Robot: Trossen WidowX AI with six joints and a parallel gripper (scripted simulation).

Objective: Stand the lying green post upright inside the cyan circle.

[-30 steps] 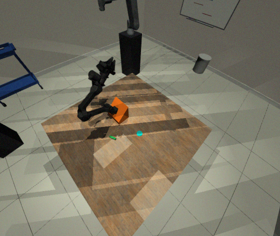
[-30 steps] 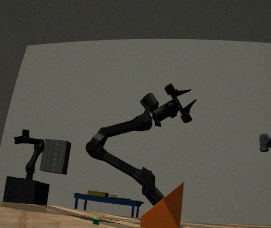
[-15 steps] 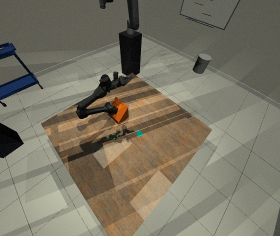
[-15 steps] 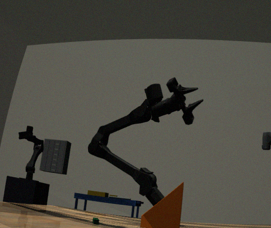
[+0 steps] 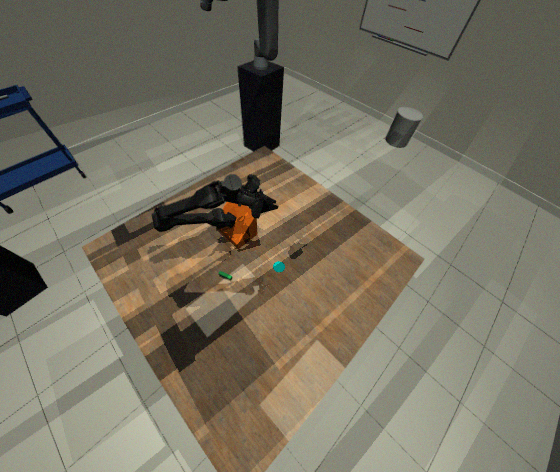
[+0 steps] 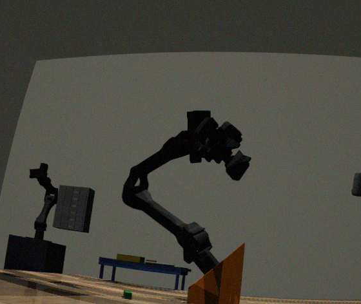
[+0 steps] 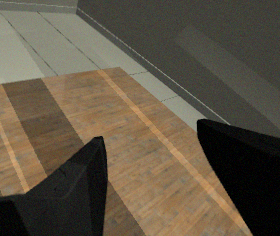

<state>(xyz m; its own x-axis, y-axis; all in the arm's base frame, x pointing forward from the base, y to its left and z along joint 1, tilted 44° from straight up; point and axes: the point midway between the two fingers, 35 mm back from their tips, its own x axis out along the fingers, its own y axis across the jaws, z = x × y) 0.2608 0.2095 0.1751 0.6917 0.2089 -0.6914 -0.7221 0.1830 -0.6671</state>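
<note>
Right now the green post is 37 cm below my gripper tip, 26 cm to the right of it and 9 cm behind it. From my gripper tip the other things lie so: cyan circle 38 cm below, 7 cm ahead, 5 cm to the right.
</note>
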